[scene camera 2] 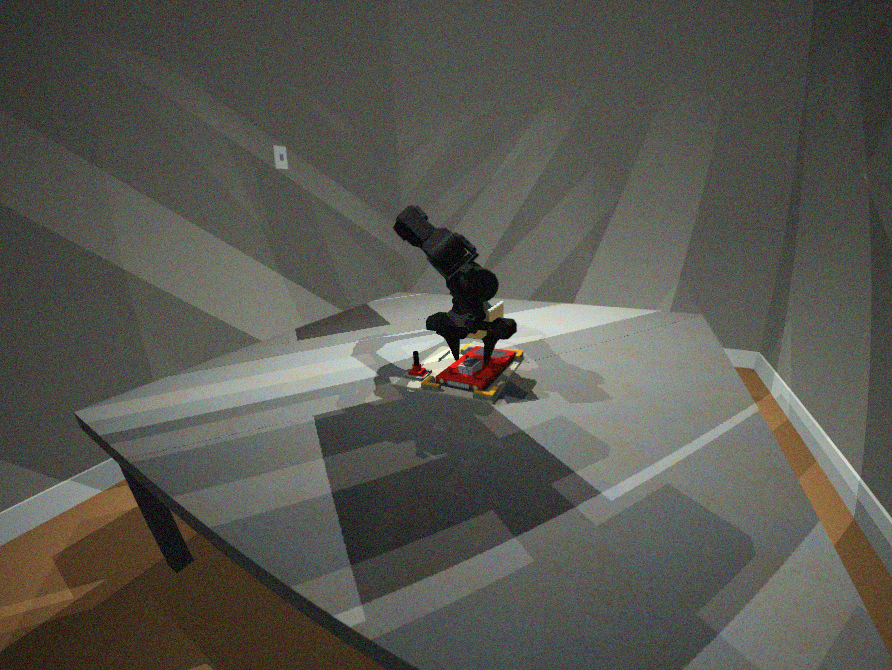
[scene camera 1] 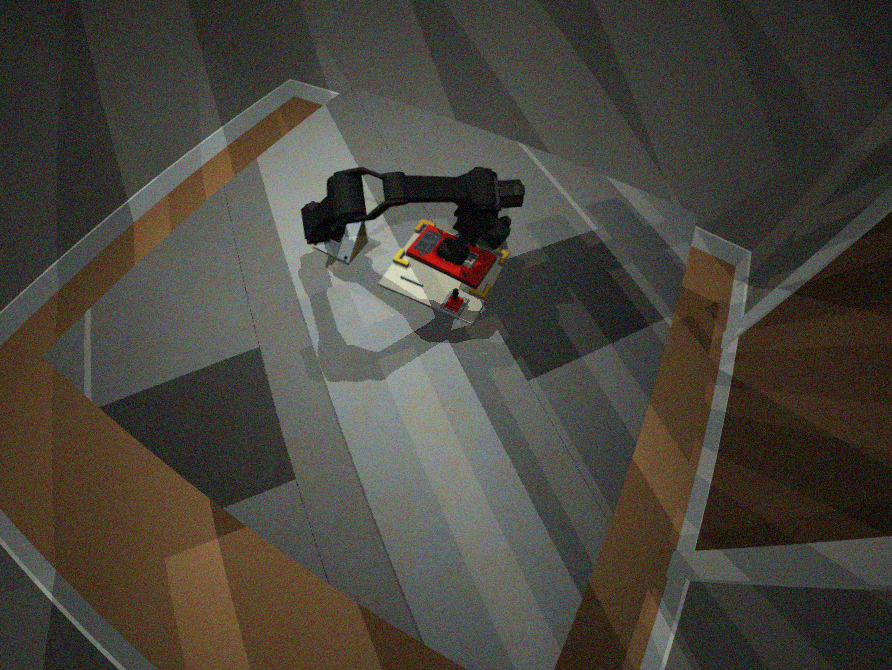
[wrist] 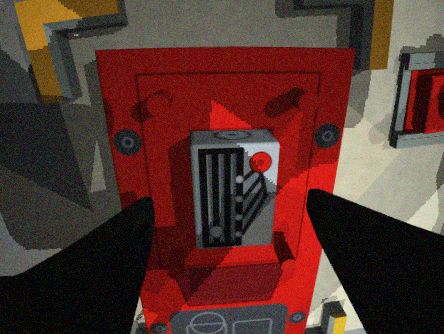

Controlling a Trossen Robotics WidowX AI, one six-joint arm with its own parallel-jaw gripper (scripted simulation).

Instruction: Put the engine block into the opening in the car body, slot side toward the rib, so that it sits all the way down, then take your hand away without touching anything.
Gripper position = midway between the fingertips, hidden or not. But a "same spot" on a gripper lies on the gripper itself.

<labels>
gripper: scene camera 2; scene camera 1 466, 254; wrist
same spot on gripper: (scene camera 2: 454, 343) = (wrist: 371, 250)
</labels>
